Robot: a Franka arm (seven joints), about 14 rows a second.
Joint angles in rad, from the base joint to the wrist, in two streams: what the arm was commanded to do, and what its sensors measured. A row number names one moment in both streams.
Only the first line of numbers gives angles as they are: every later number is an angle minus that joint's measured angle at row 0.
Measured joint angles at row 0: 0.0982, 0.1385, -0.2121, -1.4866, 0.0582, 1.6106, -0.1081
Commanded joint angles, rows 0 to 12: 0.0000, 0.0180, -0.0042, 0.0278, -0.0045, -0.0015, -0.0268; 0.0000, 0.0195, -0.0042, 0.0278, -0.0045, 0.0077, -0.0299; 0.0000, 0.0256, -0.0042, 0.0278, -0.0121, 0.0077, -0.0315; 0.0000, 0.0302, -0.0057, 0.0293, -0.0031, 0.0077, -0.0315; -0.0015, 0.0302, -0.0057, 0.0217, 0.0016, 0.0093, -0.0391; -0.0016, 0.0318, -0.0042, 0.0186, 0.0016, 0.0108, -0.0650; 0.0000, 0.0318, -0.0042, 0.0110, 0.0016, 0.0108, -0.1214; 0.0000, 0.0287, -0.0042, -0.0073, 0.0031, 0.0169, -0.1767; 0.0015, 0.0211, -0.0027, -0.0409, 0.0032, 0.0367, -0.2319; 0.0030, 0.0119, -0.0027, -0.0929, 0.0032, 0.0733, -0.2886; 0.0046, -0.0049, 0.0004, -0.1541, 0.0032, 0.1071, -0.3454; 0.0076, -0.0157, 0.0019, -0.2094, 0.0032, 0.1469, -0.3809; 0.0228, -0.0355, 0.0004, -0.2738, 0.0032, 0.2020, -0.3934
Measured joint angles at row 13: 0.0016, 0.0264, 0.0016, -0.1341, 0.0003, 0.1124, -0.3354
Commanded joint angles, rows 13 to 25: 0.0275, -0.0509, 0.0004, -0.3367, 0.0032, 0.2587, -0.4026; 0.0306, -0.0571, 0.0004, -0.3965, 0.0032, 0.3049, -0.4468; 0.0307, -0.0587, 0.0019, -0.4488, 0.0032, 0.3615, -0.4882; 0.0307, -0.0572, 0.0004, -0.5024, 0.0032, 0.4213, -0.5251; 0.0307, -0.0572, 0.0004, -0.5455, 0.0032, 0.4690, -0.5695; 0.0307, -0.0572, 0.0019, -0.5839, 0.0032, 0.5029, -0.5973; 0.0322, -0.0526, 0.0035, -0.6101, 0.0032, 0.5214, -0.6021; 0.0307, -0.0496, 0.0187, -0.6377, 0.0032, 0.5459, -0.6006; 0.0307, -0.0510, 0.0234, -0.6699, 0.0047, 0.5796, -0.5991; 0.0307, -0.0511, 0.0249, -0.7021, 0.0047, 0.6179, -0.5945; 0.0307, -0.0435, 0.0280, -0.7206, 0.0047, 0.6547, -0.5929; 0.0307, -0.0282, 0.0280, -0.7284, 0.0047, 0.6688, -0.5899; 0.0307, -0.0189, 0.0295, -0.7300, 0.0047, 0.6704, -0.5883
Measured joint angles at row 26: 0.0267, -0.0059, 0.0306, -0.6903, 0.0004, 0.6338, -0.5790
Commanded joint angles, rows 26 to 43: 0.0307, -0.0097, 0.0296, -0.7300, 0.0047, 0.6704, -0.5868; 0.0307, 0.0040, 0.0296, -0.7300, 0.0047, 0.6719, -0.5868; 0.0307, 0.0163, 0.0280, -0.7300, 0.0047, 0.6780, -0.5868; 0.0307, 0.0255, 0.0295, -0.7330, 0.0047, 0.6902, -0.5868; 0.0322, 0.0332, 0.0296, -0.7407, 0.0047, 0.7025, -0.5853; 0.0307, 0.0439, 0.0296, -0.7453, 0.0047, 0.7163, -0.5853; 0.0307, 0.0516, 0.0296, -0.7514, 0.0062, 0.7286, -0.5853; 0.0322, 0.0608, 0.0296, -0.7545, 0.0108, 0.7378, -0.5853; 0.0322, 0.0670, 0.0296, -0.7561, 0.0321, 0.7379, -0.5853; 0.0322, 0.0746, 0.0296, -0.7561, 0.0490, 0.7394, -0.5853; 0.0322, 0.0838, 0.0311, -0.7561, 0.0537, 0.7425, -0.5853; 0.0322, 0.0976, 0.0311, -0.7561, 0.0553, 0.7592, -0.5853; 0.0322, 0.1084, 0.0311, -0.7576, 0.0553, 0.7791, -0.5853; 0.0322, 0.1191, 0.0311, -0.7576, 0.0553, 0.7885, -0.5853; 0.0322, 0.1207, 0.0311, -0.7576, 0.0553, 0.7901, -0.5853; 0.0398, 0.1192, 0.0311, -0.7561, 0.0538, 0.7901, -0.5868; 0.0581, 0.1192, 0.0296, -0.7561, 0.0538, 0.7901, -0.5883; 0.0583, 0.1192, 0.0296, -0.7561, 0.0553, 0.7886, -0.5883
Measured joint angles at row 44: 0.0373, 0.1309, 0.0331, -0.7367, 0.0302, 0.7633, -0.5776
